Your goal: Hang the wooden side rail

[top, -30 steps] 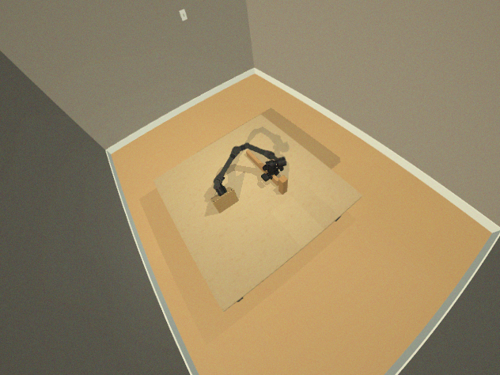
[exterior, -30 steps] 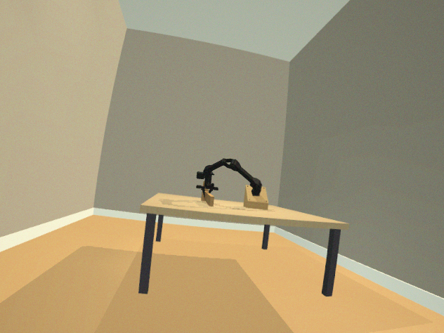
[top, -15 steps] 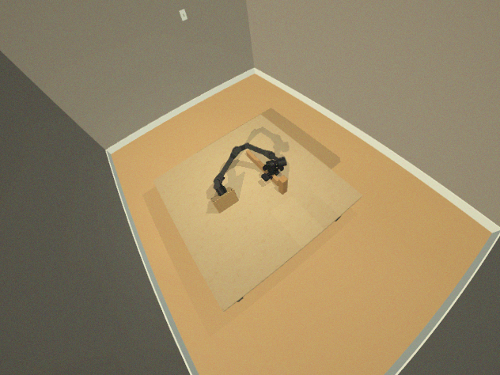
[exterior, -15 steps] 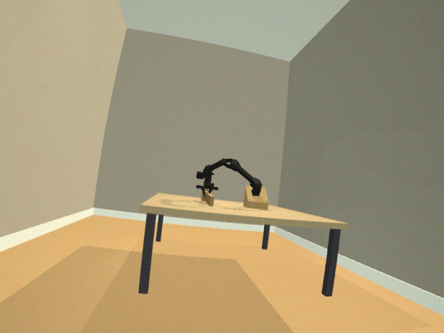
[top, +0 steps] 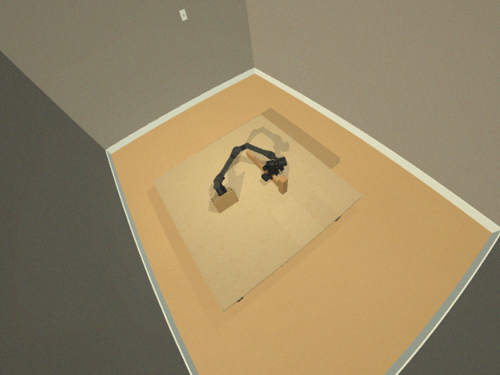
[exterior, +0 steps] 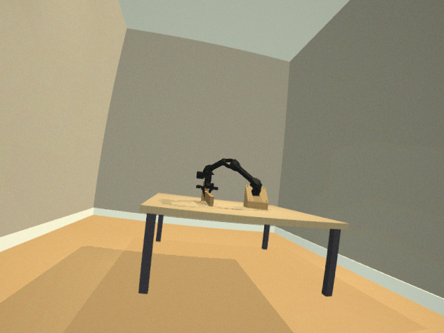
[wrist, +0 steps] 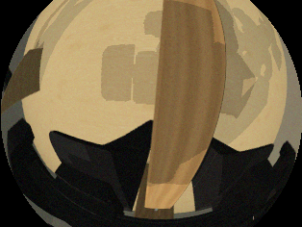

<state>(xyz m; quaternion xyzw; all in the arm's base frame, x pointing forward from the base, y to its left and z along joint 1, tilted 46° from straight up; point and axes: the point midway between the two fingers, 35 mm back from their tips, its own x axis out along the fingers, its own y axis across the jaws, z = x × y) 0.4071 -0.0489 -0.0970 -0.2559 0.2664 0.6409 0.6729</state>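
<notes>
My gripper tip is 120 mm to the left of the headboard post and 40 mm below it.
</notes>
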